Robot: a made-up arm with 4 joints. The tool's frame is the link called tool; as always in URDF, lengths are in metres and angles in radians.
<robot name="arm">
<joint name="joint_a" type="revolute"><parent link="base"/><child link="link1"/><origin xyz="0.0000 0.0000 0.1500" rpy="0.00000 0.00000 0.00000"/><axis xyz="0 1 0"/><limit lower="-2.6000" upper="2.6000" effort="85" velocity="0.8"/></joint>
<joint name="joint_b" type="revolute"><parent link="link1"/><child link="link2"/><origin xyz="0.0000 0.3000 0.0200" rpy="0.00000 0.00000 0.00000"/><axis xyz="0 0 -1"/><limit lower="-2.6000" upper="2.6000" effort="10" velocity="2.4"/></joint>
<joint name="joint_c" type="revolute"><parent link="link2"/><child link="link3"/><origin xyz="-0.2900 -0.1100 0.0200" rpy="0.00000 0.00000 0.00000"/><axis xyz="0 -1 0"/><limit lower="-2.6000" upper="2.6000" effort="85" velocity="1.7"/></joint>
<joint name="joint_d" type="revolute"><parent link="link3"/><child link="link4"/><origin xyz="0.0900 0.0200 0.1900" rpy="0.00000 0.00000 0.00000"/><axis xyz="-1 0 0"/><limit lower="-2.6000" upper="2.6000" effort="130" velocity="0.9"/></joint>
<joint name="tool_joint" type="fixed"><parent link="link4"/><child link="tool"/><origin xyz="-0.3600 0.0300 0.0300" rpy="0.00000 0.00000 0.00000"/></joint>
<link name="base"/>
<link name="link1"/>
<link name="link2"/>
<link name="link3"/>
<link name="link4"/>
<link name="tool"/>
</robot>
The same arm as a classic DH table. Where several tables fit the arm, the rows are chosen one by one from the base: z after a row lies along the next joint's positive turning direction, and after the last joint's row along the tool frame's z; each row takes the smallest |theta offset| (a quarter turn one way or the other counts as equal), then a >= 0, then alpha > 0; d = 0 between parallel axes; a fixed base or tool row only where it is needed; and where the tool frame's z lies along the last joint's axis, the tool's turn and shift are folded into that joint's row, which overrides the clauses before.
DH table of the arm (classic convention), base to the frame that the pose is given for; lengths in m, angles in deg. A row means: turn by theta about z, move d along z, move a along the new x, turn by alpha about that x. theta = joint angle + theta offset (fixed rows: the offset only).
base (fixed): theta0 0.00; d 0.1500; a 0.0000; alpha -90.00
joint_a: theta0 0.00; d 0.3000; a 0.0000; alpha -90.00
joint_b: theta0 0.00; d -0.0400; a -0.2900; alpha -90.00
joint_c: theta0 90.00; d 0.0900; a 0.1900; alpha -90.00
joint_d: theta0 90.00; d 0.2700; a 0.0300; alpha 90.00
tool (fixed): theta0 -90.00; d 0.0300; a 0.0000; alpha 0.00
Joint limits (deg, base to tool): -148.97..148.97 -148.97..148.97 -148.97..148.97 -148.97..148.97

